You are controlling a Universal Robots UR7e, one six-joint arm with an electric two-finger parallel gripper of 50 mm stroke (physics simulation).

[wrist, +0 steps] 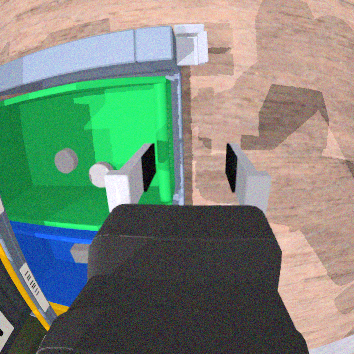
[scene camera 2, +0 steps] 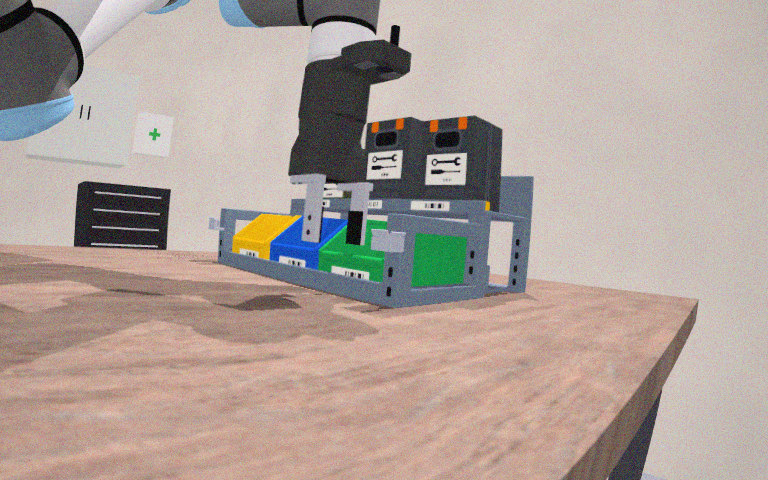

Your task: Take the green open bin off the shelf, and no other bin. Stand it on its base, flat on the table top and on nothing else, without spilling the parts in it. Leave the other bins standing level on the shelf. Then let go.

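Places are measured from the arm's base along level axes (x ahead, y left, z up), in centimetres.
Pixels of known places: gripper, between the fingertips: (wrist: 190, 157) (scene camera 2: 333, 243).
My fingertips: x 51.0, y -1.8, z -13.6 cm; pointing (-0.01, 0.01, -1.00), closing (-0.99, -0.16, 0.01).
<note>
Behind a point stands the place of what it marks.
The green open bin (scene camera 2: 351, 261) @(x 52.9, y -2.6, z -15.3 cm) (wrist: 130, 110) @(x 56.8, y -4.0, z -17.9 cm) sits at the right end of the shelf's lower level in the scene view, behind the front rail. Two round grey parts (wrist: 66, 160) @(x 62.7, y 1.2, z -16.9 cm) (wrist: 100, 174) @(x 59.0, y 2.1, z -16.9 cm) lie in it. My gripper (scene camera 2: 333, 240) @(x 51.0, y -1.8, z -13.6 cm) (wrist: 190, 157) @(x 51.0, y -1.8, z -13.6 cm) is open and empty, pointing down at the bin's front edge. In the wrist view one finger is over the inside of the bin and the other is beyond the front lip and rail, over the table top (scene camera 2: 396, 396) @(x 39.6, y -27.8, z -18.8 cm) (wrist: 215, 120) @(x 49.1, y -4.1, z -18.8 cm). The exact height of the fingertips against the lip is hard to tell.
The blue bin (scene camera 2: 294, 246) @(x 51.5, y 8.5, z -14.7 cm) (wrist: 50, 270) @(x 66.3, y 16.3, z -15.4 cm) stands directly beside the green one, with the yellow bin (scene camera 2: 260, 232) @(x 53.1, y 25.4, z -13.7 cm) past it. The grey shelf (scene camera 2: 317, 280) @(x 51.2, y 1.4, z -17.8 cm) (wrist: 100, 55) @(x 56.9, y -8.0, z -10.3 cm) has a light bracket (scene camera 2: 387, 240) @(x 51.5, y -10.3, z -12.8 cm) (wrist: 191, 45) @(x 52.1, y -9.5, z -13.3 cm) at its front corner. Black cases (scene camera 2: 487, 164) @(x 71.2, y -3.8, z -2.4 cm) stand on its upper level.
</note>
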